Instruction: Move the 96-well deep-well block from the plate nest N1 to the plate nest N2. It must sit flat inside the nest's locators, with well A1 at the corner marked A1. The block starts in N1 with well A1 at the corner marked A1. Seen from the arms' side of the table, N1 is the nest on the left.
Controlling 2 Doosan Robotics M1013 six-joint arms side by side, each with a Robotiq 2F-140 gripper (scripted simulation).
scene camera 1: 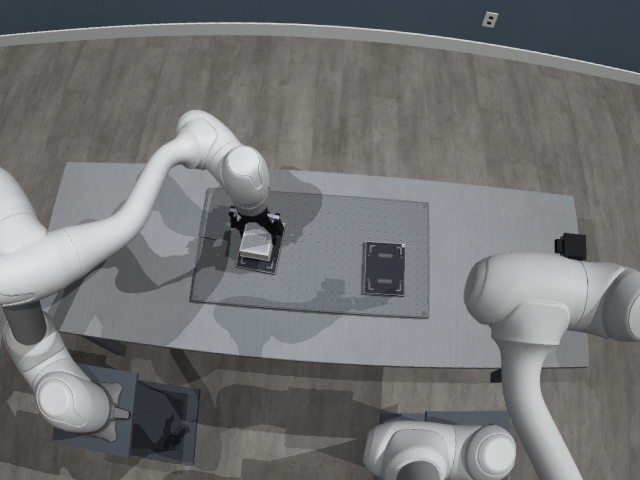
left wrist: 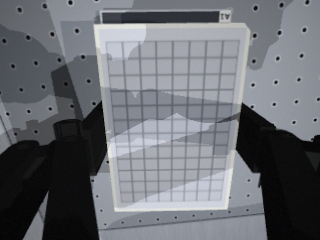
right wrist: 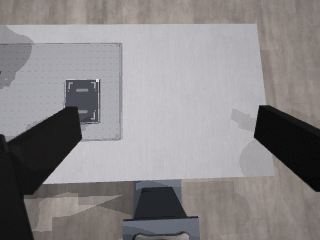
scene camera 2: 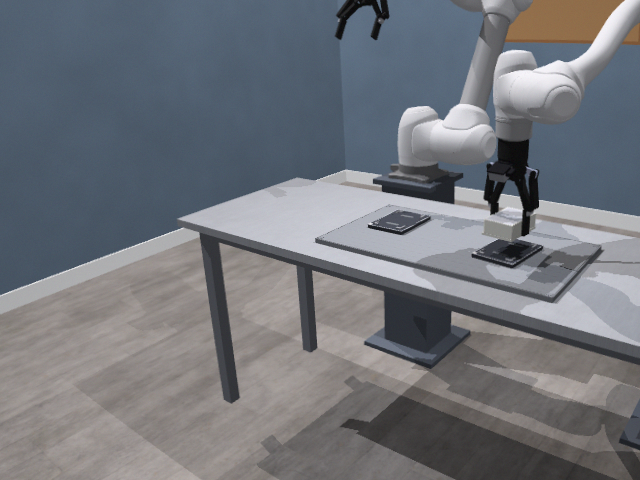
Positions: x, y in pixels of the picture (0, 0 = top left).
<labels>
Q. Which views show my left gripper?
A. Scene camera 1, the left wrist view and scene camera 2 only.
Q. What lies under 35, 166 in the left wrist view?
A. My left gripper.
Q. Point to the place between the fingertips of my left gripper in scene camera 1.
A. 259, 238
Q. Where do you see a nest N1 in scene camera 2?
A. At 512, 251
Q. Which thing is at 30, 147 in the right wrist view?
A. My right gripper.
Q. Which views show the white deep-well block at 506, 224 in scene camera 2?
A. Scene camera 1, the left wrist view and scene camera 2 only.
</labels>
